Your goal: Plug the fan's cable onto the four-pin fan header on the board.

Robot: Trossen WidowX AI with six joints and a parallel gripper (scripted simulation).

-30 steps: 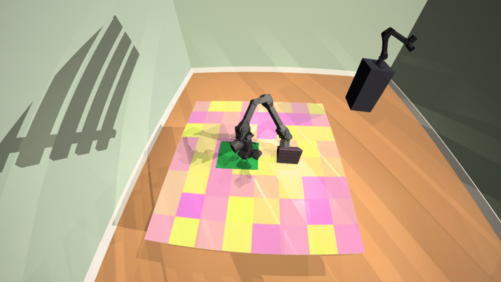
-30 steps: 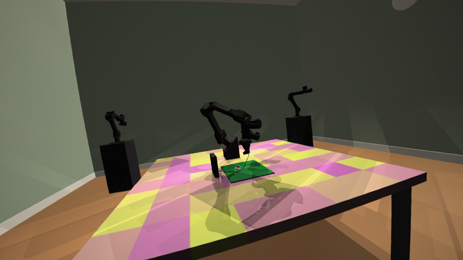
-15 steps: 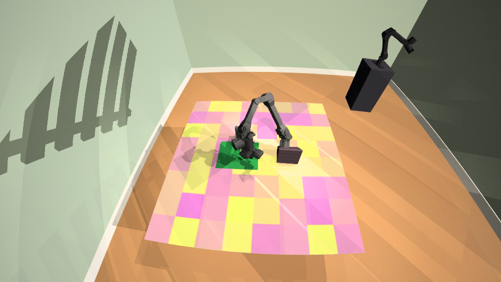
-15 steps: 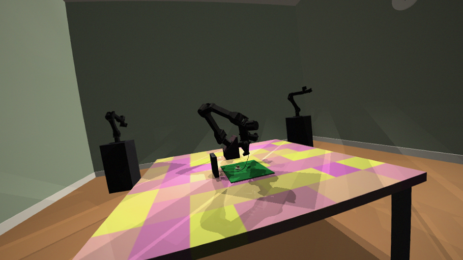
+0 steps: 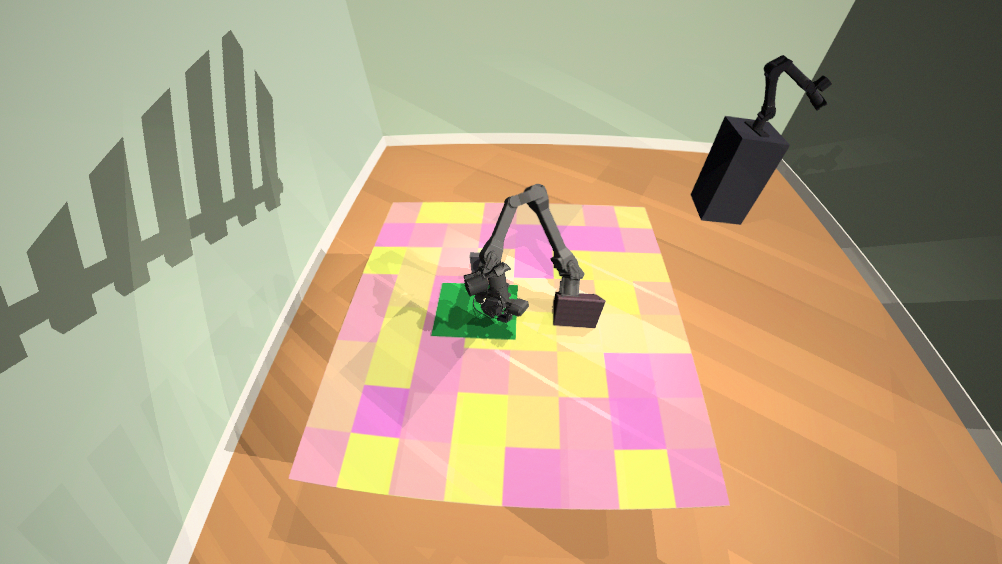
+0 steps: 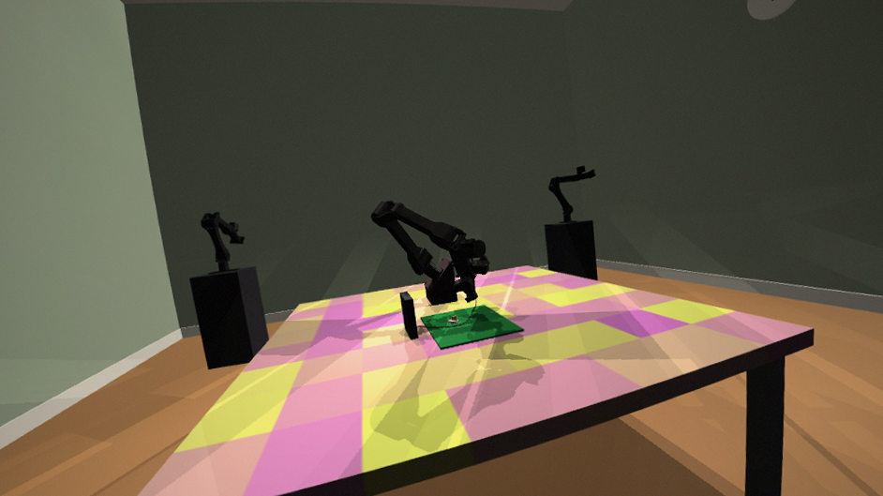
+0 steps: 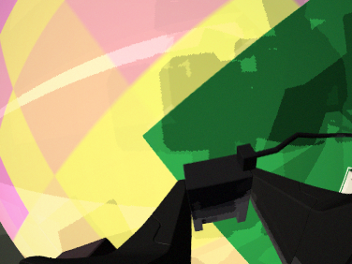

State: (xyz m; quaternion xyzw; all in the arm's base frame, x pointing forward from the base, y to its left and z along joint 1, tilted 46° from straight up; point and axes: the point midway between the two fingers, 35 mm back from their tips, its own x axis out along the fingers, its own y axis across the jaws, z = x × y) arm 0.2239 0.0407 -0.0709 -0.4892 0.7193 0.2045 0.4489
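Right now my gripper tip is 12 cm short of the green board, 6 cm to the left of it and 7 cm above it. From my gripper tip the other things lie so: dark plug 1 cm to the right; then black fan 10 cm ahead, 23 cm to the right, 1 cm above.
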